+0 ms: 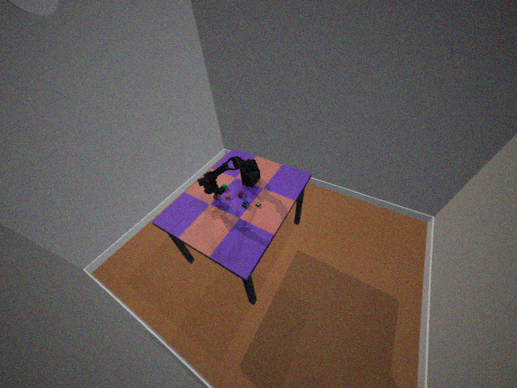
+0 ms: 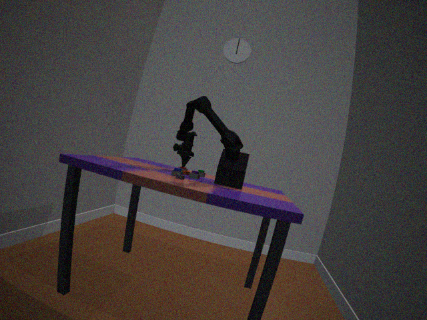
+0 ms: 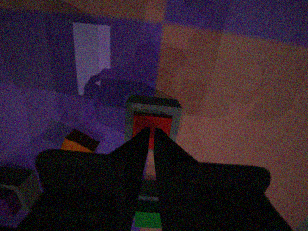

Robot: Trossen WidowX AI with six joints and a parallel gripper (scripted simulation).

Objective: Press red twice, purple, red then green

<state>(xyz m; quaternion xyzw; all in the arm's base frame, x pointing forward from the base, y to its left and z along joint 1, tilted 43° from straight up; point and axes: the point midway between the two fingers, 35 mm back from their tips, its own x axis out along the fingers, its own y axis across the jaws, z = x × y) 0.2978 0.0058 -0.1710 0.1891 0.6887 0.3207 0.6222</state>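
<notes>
Right now my gripper tip is 10 mm above the red button. The rest, counted from my gripper tip: green button: 110 mm behind, 20 mm to the right; purple button: 140 mm behind, 160 mm to the left; orange block: 60 mm behind, 70 mm to the left, 20 mm below.
</notes>
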